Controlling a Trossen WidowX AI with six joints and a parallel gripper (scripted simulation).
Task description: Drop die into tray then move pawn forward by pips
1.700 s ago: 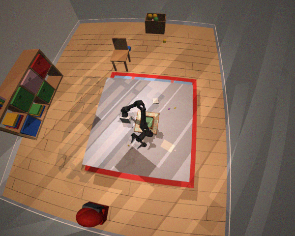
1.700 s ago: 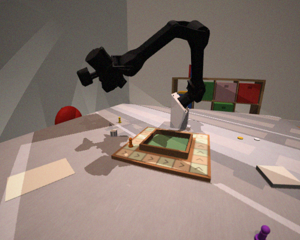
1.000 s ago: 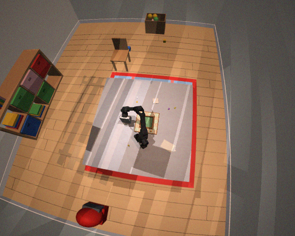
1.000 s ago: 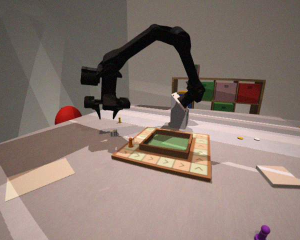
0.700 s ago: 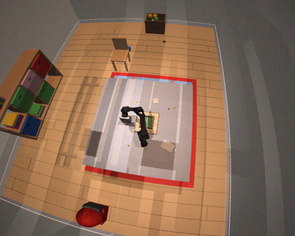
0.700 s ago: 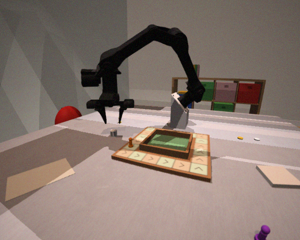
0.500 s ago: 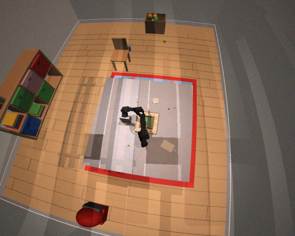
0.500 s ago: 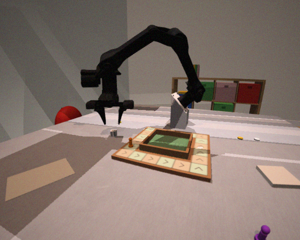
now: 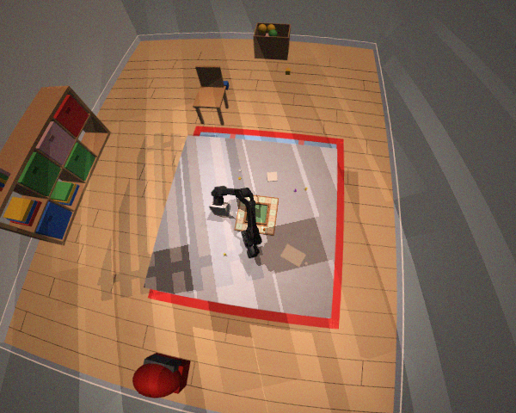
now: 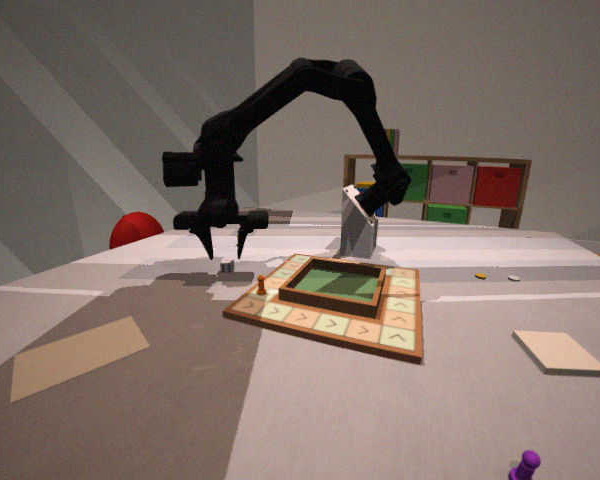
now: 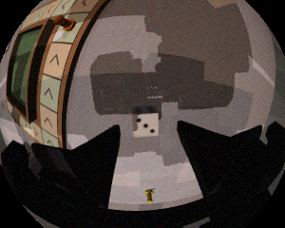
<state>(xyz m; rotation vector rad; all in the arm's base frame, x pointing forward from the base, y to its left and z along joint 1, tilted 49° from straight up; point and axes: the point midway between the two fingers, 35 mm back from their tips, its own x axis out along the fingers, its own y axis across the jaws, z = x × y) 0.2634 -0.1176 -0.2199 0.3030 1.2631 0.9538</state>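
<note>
The grey die lies 20 mm below my gripper tip. The rest, counted from my gripper tip: orange pawn (130 mm to the left, 80 mm ahead); then green tray (250 mm to the left, 20 mm below, 10 mm ahead); then purple pawn (470 mm to the left, 260 mm ahead, 10 mm below).
</note>
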